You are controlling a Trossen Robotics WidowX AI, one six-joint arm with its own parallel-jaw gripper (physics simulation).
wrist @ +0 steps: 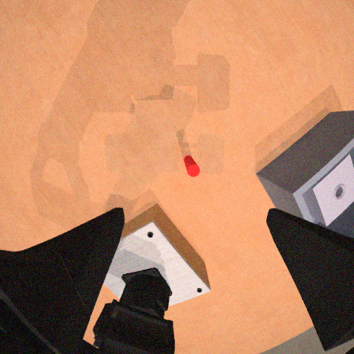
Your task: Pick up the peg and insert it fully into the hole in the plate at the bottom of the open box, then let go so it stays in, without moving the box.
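Note:
A red peg appears to stand upright on the orange table, seen almost end-on, with its wider round end nearest the camera. My gripper is wide open, its two black fingers reaching in from the lower left and lower right with nothing between them. In this view the peg lies above the gap between the fingertips. The grey open box is at the right, partly cut off by the frame edge and partly covered by the right finger. Inside it shows the pale plate with its round hole.
A block with brown sides and a white top sits at the lower left, partly behind the left finger. A black jointed part overlaps it. A grey surface edge shows at the bottom right. Arm shadows fall across the orange table.

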